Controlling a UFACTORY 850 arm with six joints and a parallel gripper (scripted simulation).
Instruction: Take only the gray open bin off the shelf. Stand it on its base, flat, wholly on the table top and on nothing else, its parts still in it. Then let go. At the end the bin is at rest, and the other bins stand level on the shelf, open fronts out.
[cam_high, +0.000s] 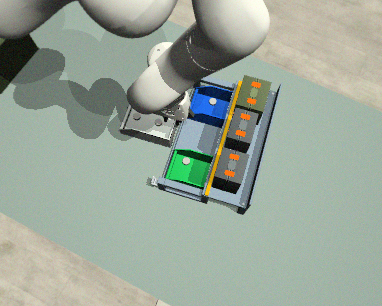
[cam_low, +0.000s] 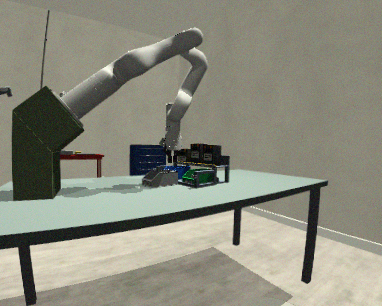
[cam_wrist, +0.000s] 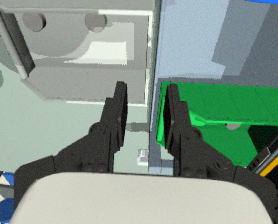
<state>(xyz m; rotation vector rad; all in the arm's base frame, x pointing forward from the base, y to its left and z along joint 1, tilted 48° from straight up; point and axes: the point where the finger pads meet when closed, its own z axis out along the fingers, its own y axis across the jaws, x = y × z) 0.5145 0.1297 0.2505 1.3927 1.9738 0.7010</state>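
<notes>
Now: hand 100 mm above the gray open bin, 80 mm past it and 30 mm to the left of it. Also, from my hand: yellow rail (150 mm ahead, 60 mm to the left, 30 mm below); then blue bin (140 mm to the left, 100 mm below, 60 mm ahead); then green bin (140 mm ahead, 100 mm below, 60 mm to the right).
</notes>
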